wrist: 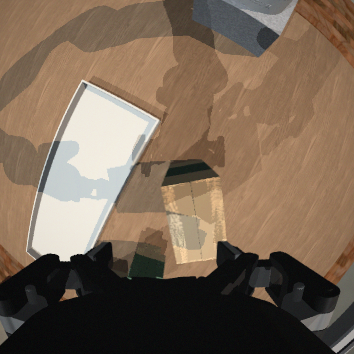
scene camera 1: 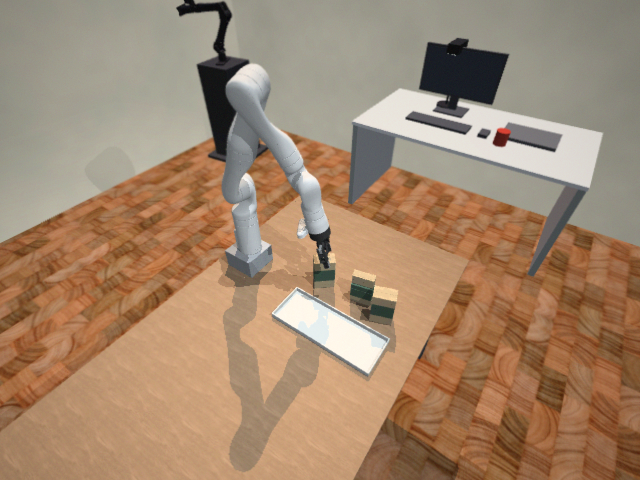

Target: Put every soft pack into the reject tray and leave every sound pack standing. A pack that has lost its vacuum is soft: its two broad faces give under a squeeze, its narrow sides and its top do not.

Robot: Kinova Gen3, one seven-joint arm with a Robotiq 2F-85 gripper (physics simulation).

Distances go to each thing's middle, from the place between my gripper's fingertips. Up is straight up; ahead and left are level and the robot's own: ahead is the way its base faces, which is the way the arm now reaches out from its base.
I see the white reject tray (scene camera 1: 356, 344) 9 cm ahead of my hand, 16 cm to the right of it and 15 cm below it.
